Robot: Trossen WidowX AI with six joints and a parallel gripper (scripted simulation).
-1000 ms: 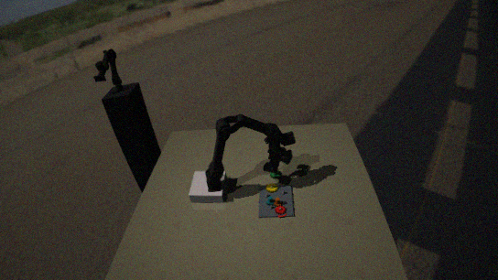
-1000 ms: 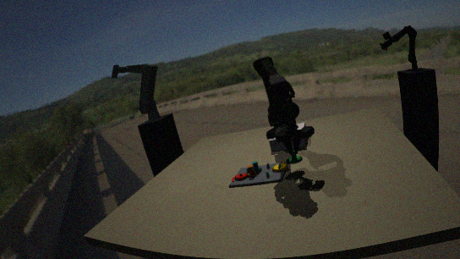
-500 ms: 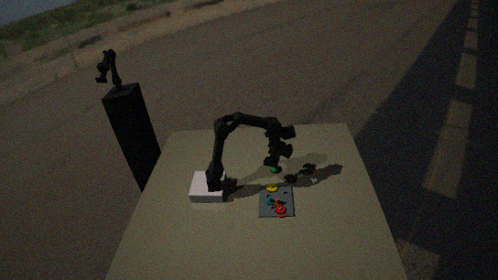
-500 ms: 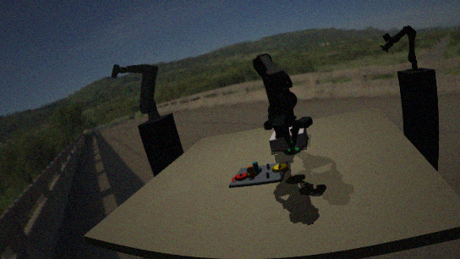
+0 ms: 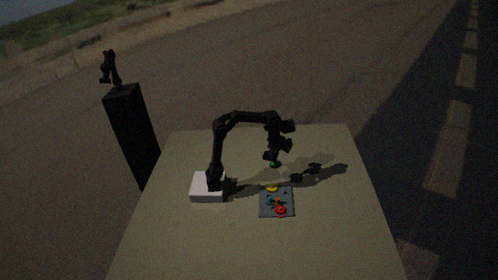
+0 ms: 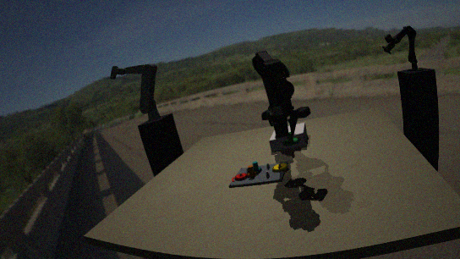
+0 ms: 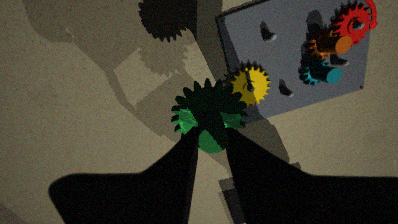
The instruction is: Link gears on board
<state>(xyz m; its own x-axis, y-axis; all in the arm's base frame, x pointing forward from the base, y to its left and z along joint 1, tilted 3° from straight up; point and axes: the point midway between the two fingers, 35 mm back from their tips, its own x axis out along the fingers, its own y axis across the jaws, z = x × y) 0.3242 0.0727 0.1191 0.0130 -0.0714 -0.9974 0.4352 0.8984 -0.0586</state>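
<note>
The teal gear is 50 mm behind my gripper tip, 170 mm to the right of it and 120 mm below it. Also, from my gripper tip: yellow gear 30 mm behind, 70 mm to the right, 130 mm below; then green gear 10 mm below; then orange gear 10 mm behind, 180 mm to the right, 120 mm below.
</note>
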